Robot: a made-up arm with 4 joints.
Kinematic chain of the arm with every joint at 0, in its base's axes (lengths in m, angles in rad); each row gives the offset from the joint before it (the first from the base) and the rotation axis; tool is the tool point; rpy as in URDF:
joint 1: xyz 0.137 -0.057 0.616 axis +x
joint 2: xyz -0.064 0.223 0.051 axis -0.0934 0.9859 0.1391
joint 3: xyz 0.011 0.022 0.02 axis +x
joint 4: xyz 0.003 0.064 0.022 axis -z
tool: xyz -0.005 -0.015 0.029 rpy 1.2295 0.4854 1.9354
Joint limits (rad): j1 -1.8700..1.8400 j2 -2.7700..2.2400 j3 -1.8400..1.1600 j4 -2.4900..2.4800
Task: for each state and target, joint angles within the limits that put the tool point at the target. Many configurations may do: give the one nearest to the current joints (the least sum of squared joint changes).
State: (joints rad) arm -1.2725 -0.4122 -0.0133 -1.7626
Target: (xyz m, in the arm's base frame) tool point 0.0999 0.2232 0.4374
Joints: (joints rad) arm -0.9407 -0.0511 -0.0421 -1.8196
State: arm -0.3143 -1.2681 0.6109 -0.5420
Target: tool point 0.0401 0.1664 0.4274
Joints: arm -1.1889 -0.6160 0.5087 -0.6073
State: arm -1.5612 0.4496 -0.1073 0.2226
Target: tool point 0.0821 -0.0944 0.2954
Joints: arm -1.8700 0.6300 -0.8158 0.0062
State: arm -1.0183 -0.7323 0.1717 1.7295
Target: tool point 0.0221 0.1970 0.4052
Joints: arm -1.0417 -0.8615 0.0856 1.8210
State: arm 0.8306 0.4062 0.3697 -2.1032
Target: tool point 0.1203 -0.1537 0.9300
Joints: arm 1.4830 0.2723 0.2265 -2.2176
